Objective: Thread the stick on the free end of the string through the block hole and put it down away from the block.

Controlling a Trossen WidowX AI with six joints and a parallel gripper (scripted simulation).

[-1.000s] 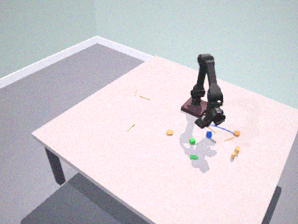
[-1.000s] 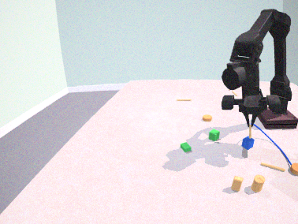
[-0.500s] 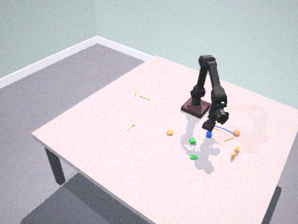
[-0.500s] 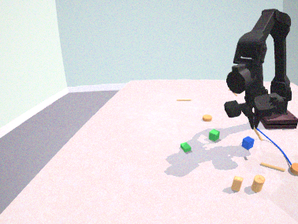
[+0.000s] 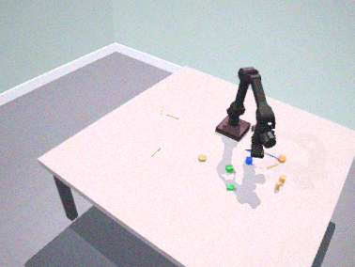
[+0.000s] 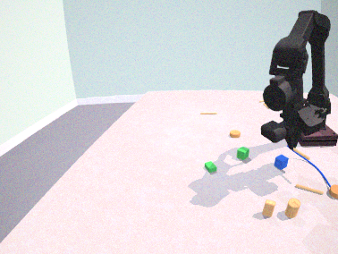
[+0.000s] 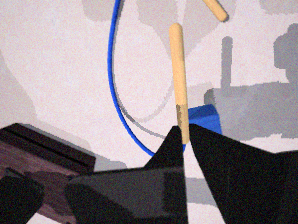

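Now: gripper tip 50 mm above the blue block, 30 mm short of it and 10 mm to the left of it. Round my gripper tip: tan cylinder: 180 mm to the left, 50 mm below, 20 mm ahead; tan block: 190 mm to the left, 70 mm ahead, 40 mm below; loose stick: 100 mm to the left, 60 mm below, 60 mm behind.
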